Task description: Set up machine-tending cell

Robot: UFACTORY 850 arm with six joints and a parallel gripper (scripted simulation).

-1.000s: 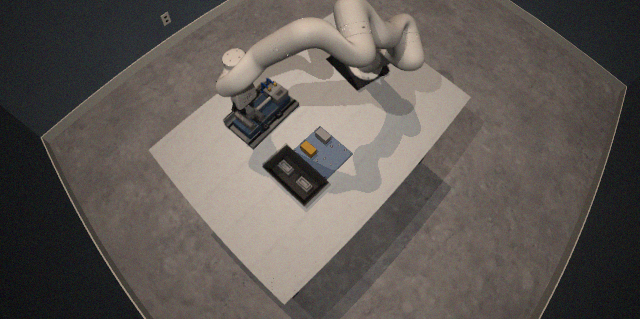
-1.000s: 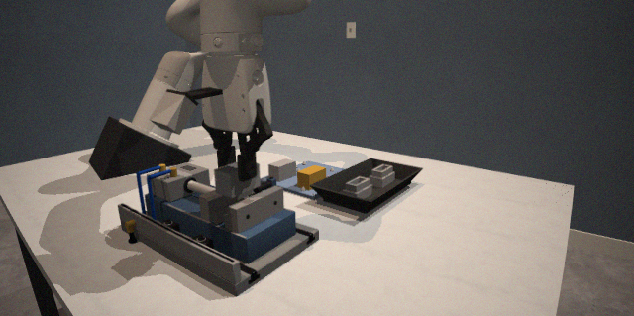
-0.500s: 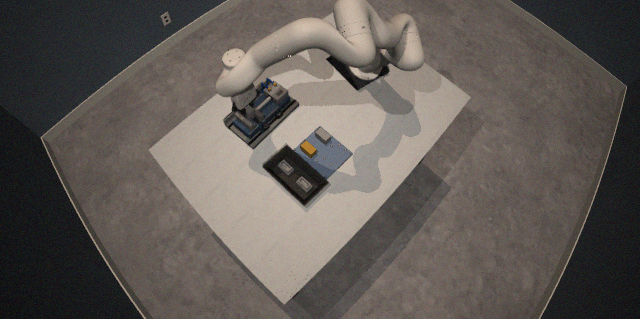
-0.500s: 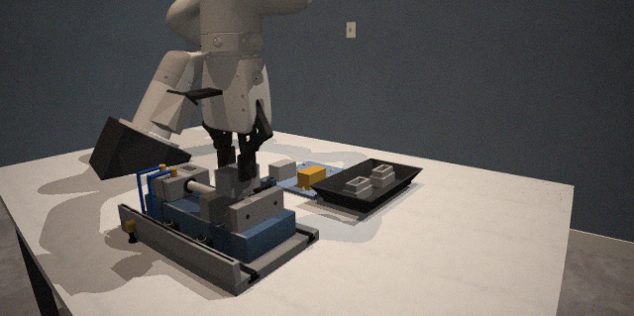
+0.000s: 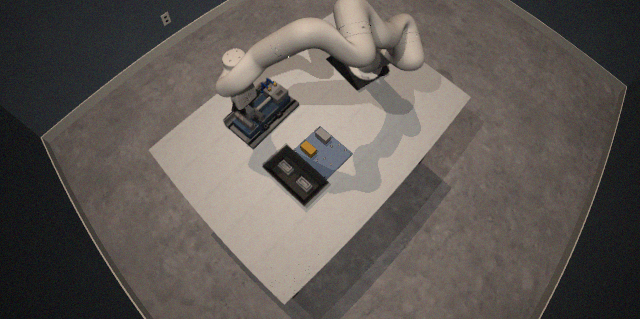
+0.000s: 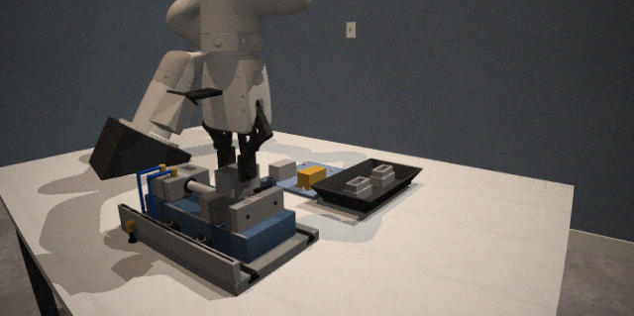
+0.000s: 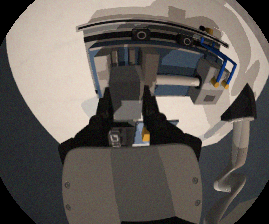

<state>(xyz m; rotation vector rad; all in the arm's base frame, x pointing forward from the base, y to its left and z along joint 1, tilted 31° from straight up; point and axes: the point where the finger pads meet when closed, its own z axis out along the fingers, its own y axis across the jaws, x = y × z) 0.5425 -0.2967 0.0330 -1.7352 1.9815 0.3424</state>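
Now: the vise 70 mm behind my hand, 10 mm to the left of it and 100 mm below it. Also, from my hand: grey rail: 80 mm behind, 80 mm to the right, 110 mm below; then brass blank: 40 mm behind, 290 mm to the left, 120 mm below.
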